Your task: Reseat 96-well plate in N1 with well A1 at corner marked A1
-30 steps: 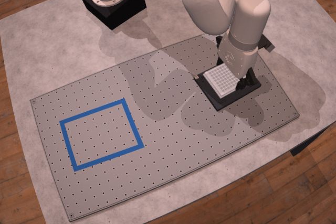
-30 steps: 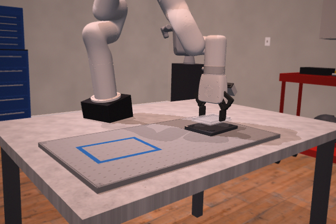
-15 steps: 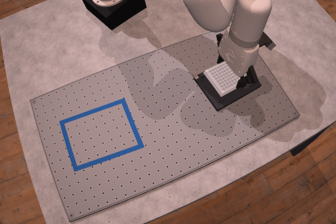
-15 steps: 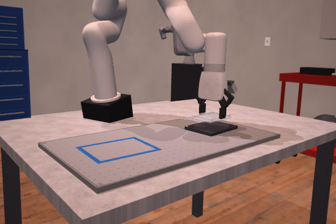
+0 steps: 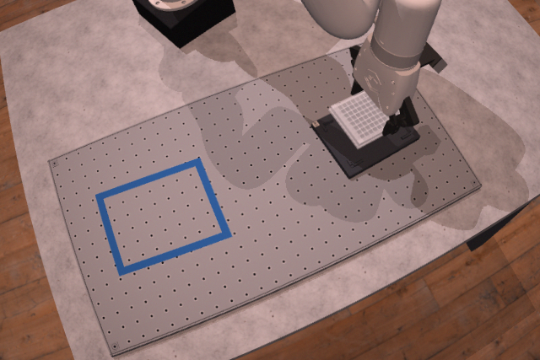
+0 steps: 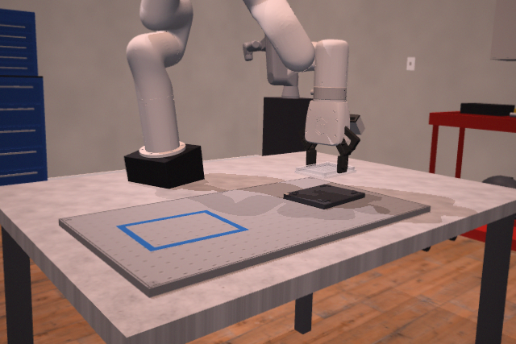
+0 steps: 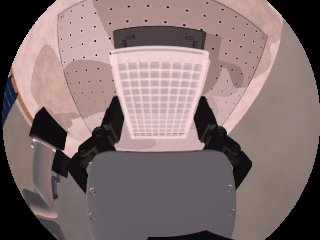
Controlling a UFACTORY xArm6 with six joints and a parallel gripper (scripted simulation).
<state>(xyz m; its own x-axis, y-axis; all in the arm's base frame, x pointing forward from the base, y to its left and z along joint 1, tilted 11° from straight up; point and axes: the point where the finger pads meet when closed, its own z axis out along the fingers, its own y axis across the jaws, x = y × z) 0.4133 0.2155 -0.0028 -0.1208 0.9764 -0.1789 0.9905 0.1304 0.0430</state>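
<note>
My hand is 7 cm above the plate nest N1. From my hand the other things lie so: 96-well plate 1 cm below; then small A1 mark 8 cm to the right, 7 cm below, 4 cm behind.
</note>
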